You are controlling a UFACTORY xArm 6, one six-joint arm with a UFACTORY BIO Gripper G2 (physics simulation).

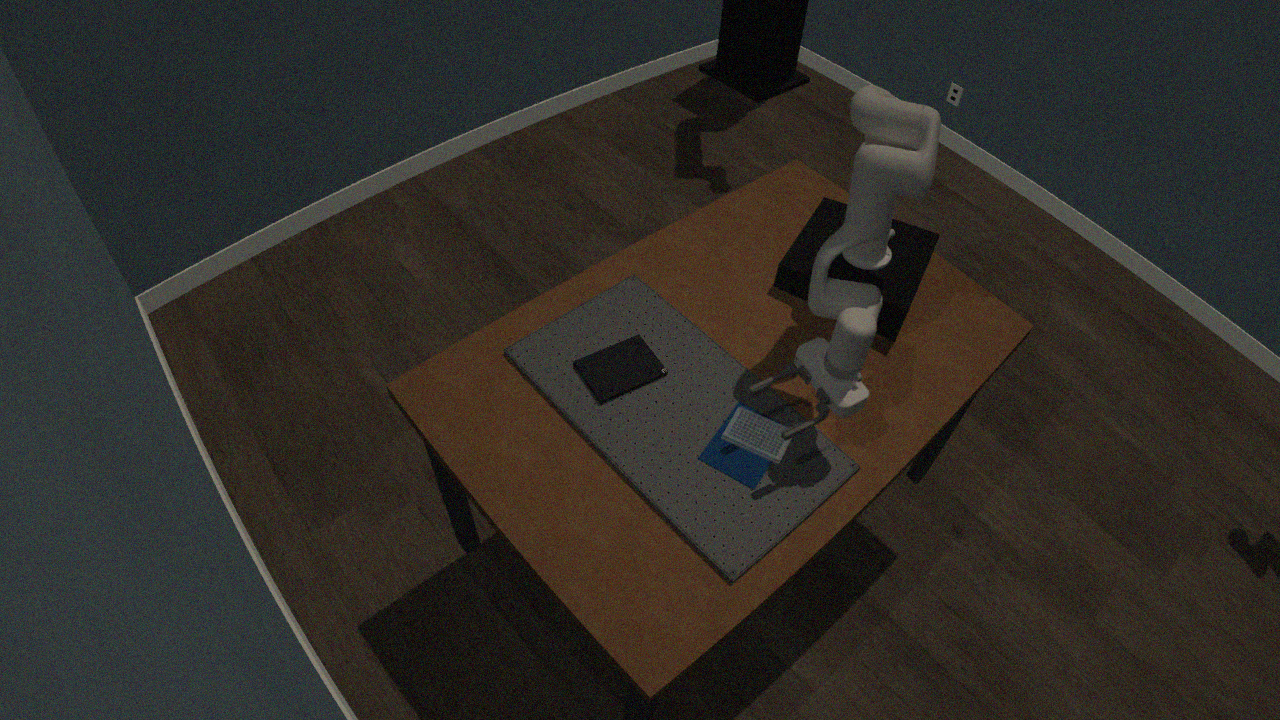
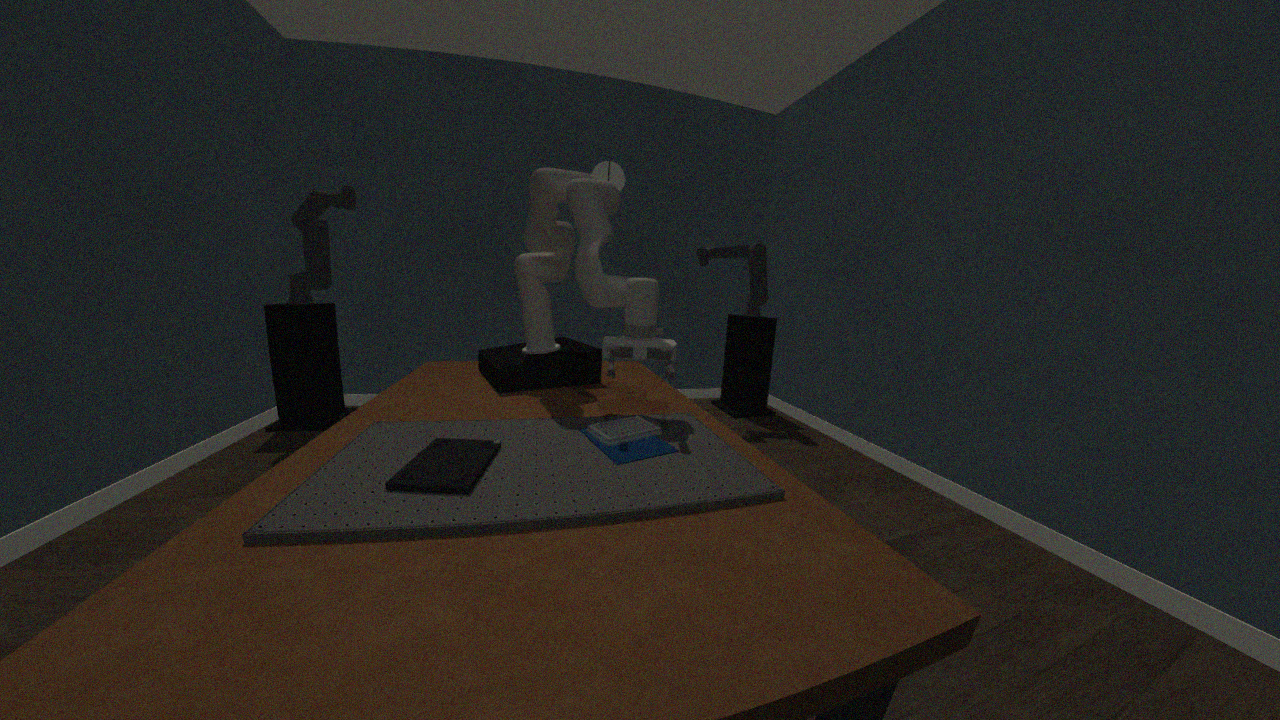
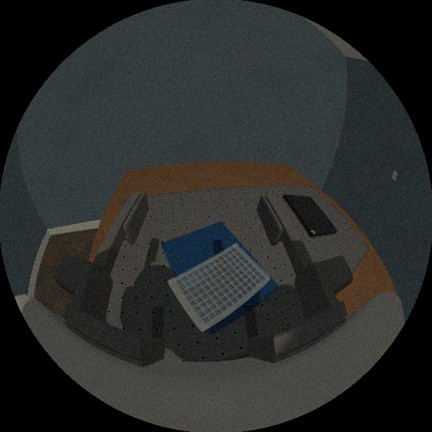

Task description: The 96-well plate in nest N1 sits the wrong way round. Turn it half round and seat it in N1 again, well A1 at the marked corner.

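The white 96-well plate (image 1: pixel 757 433) (image 2: pixel 623 430) (image 3: pixel 220 287) lies on the blue nest N1 (image 1: pixel 738 463) (image 2: pixel 650 450) (image 3: pixel 195 245), shifted toward the arm's side. It overhangs one edge of the nest, and a strip of blue shows along the other side. It does not look seated; whether it is tilted is hard to tell. Its well A1 and the nest's marked corner cannot be made out. My gripper (image 1: pixel 768 411) (image 2: pixel 640 373) (image 3: pixel 203 220) is open and empty, above the plate and apart from it. Its fingers stand at an angle to the plate's sides.
The nest stands on a grey perforated board (image 1: pixel 644 447) (image 2: pixel 537 501) (image 3: pixel 200 205). A flat black tray-like object (image 1: pixel 620 368) (image 2: pixel 444 465) (image 3: pixel 309 215) lies farther along that board. The arm's black base box (image 1: pixel 908 250) (image 2: pixel 541 365) stands on the wooden table (image 1: pixel 528 501) (image 2: pixel 537 608).
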